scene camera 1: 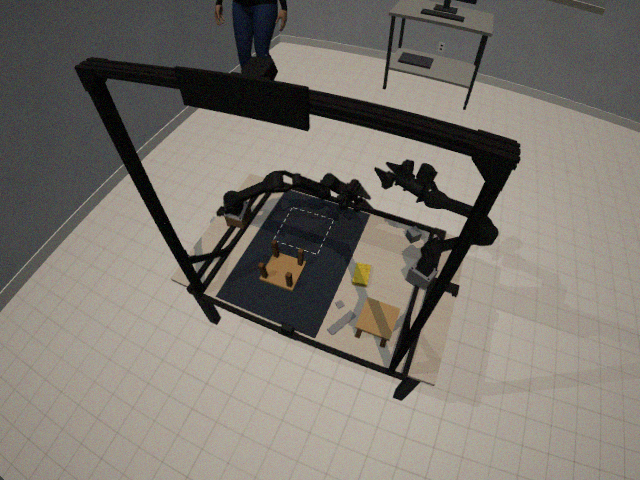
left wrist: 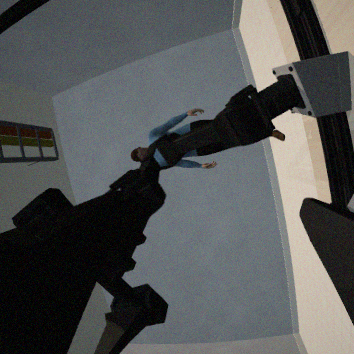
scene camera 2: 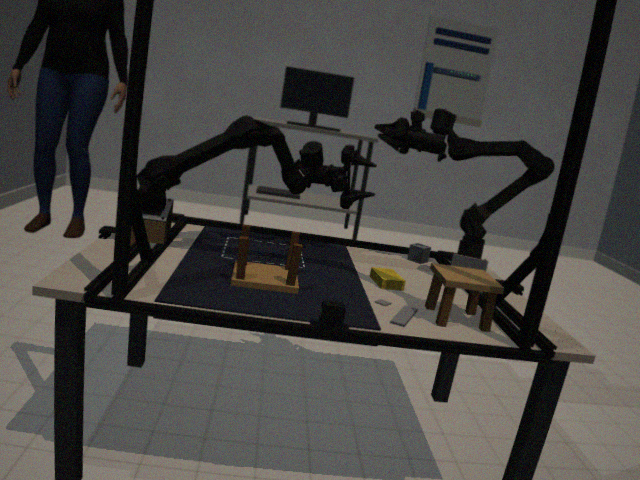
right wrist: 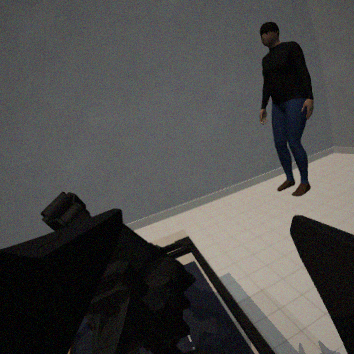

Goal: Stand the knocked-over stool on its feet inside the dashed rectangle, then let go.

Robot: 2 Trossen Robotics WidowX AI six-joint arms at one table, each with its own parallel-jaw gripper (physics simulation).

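Pixels of known places: left gripper, between the fingertips: (scene camera 1: 372,204) (left wrist: 214,202) (scene camera 2: 375,180); right gripper, between the fingertips: (scene camera 1: 380,165) (scene camera 2: 376,130) (right wrist: 207,220); left arm's base, origin of its link: (scene camera 1: 236,208) (scene camera 2: 151,207); right arm's base, origin of its link: (scene camera 1: 424,269) (left wrist: 291,90) (scene camera 2: 469,258).
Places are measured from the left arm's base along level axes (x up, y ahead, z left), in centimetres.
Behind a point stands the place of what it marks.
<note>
The knocked-over stool (scene camera 1: 283,271) @[z -18.5, x -8.7, y 33.2 cm] (scene camera 2: 266,273) @[z -17.8, x -8.6, y 32.9 cm] lies upside down on the dark mat (scene camera 1: 242,289) @[z -32.9, x -10.1, y 20.0 cm] (scene camera 2: 180,289) @[z -32.6, x -10.1, y 14.6 cm], its seat flat and four brown legs up. It is just in front of the dashed rectangle (scene camera 1: 313,213) (scene camera 2: 224,246), whose near edge its rear legs partly overlap in the picture. My left gripper (scene camera 1: 364,200) @[z 12.6, x 14.5, y 61.5 cm] (scene camera 2: 373,179) @[z 12.6, x 14.5, y 61.5 cm] (left wrist: 214,202) @[z 12.6, x 14.5, y 61.5 cm] is open and empty, high above the table's back edge, right of the rectangle. My right gripper (scene camera 1: 381,167) @[z 21.7, x 28.7, y 60.9 cm] (scene camera 2: 377,131) @[z 21.7, x 28.7, y 60.9 cm] (right wrist: 207,220) @[z 21.7, x 28.7, y 60.9 cm] is open and empty, higher up and pointing left. The stool does not show in the left wrist view.
A second stool (scene camera 1: 378,317) @[z -28.8, x 0.6, y 78.4 cm] (scene camera 2: 467,277) @[z -31.1, x 0.6, y 77.9 cm] stands upright at the front right. A yellow block (scene camera 1: 361,274) @[z -7.8, x -7.7, y 65.6 cm] (scene camera 2: 387,277) @[z -10.8, x -7.8, y 64.6 cm] lies behind it, a flat grey bar (scene camera 1: 341,322) @[z -31.2, x -10.0, y 65.0 cm] (scene camera 2: 404,315) @[z -31.9, x -10.0, y 64.8 cm] to its left. A grey cube (scene camera 1: 413,234) @[z 20.5, x -5.4, y 82.0 cm] (scene camera 2: 419,252) @[z 19.8, x -7.0, y 81.3 cm] is at the back right. A black frame surrounds the table.
</note>
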